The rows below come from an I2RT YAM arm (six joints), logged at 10 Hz.
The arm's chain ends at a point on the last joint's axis. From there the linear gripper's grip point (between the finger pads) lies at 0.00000 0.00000 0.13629 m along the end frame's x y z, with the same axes.
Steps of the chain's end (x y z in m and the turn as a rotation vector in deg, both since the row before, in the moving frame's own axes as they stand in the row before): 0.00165 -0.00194 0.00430 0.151 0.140 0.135; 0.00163 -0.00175 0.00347 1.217 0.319 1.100; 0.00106 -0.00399 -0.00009 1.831 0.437 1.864; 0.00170 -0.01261 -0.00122 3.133 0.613 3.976
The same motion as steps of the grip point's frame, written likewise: 0.00198 -0.00230 0.00430 0.151 0.140 0.135; 0.00242 -0.00464 0.00344 1.217 0.319 1.100; 0.00217 -0.00833 -0.00016 1.831 0.437 1.864; 0.00341 -0.02000 -0.00143 3.133 0.613 3.976
